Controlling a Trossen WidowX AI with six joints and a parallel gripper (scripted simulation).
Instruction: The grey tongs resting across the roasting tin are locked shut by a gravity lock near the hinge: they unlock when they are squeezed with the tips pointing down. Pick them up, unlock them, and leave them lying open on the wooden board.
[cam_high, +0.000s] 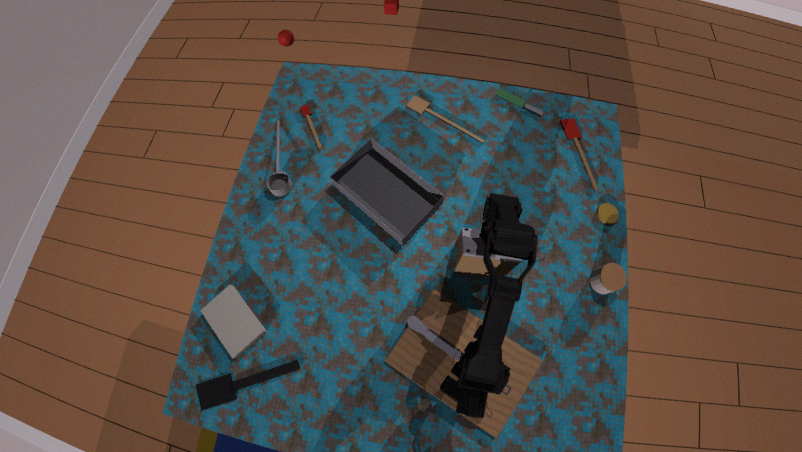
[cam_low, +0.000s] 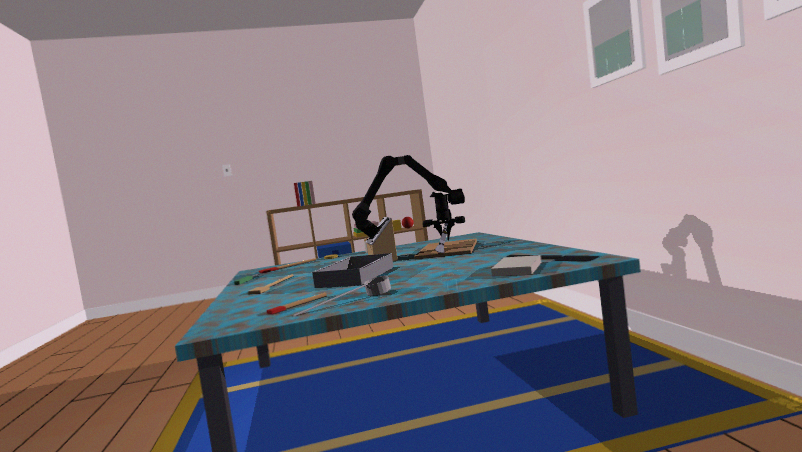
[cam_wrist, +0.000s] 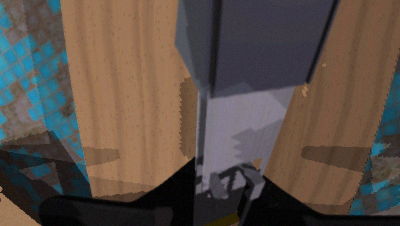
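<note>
My gripper tip is 10 mm short of the yellow lock piece and 40 mm below it. Round my gripper tip: grey roasting tin 240 mm ahead, 490 mm to the right, 20 mm below; then wooden board 40 mm below; then black turner 630 mm ahead, 100 mm to the left, 40 mm below.
</note>
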